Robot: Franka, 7 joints.
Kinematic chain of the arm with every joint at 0, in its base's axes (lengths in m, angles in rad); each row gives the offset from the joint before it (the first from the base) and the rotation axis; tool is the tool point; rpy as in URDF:
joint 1: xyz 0 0 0.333 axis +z
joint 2: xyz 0 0 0 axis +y
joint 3: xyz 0 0 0.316 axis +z
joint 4: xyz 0.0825 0 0 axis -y
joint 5: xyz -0.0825 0 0.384 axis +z
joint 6: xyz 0 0 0 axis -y
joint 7: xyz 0.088 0 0 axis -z
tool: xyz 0 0 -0.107 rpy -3.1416 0 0
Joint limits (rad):
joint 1: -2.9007..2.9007
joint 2: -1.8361..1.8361
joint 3: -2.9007..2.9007
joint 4: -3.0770..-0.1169
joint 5: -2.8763..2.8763
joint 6: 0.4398..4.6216
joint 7: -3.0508..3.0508
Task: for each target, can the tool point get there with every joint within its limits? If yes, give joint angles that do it. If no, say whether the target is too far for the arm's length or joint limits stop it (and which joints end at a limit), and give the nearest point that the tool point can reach.
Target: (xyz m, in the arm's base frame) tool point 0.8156 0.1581 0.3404
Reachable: yes | joints -0.1533 1.2342 0.9519 -0.7037 2.2023 2.8359 -1.8639
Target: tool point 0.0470 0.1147 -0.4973
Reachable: no: joint limits stop it (at a limit: joint 2) | nearest point 0.0607 0.1480 -0.3463 | short by 0.155 m
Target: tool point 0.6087 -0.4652 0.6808
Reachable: yes | joints -0.7179 1.2815 2.3312 -0.3579 -0.6308 3.0971 -0.8623
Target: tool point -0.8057 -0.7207 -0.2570
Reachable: no: too far | nearest point -0.5613 -0.5020 -0.0780 | short by 0.374 m
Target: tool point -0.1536 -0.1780 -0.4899
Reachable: no: joint limits stop it (at a limit: joint 2) | nearest point -0.1598 -0.1852 -0.3594 | short by 0.131 m
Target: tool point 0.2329 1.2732 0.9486
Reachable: no: too far | nearest point 0.1394 0.7621 0.7015 | short by 0.575 m
